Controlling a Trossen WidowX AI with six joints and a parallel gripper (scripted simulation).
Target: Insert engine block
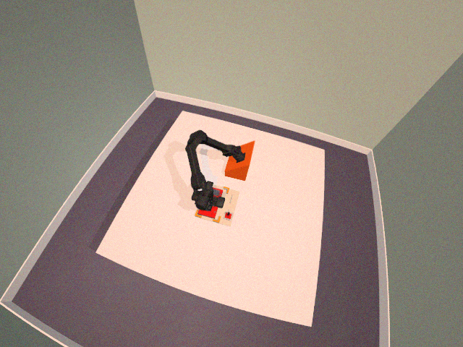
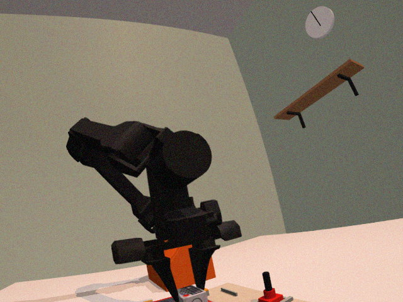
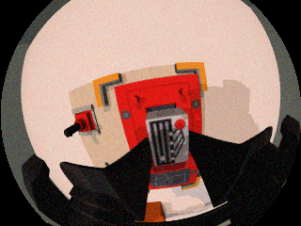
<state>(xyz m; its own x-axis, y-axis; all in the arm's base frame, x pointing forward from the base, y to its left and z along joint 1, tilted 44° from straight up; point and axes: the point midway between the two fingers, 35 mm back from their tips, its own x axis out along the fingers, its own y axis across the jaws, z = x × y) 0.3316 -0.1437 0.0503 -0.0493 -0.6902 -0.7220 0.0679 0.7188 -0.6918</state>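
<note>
The grey engine block lies 1 cm below my gripper tip.
</note>
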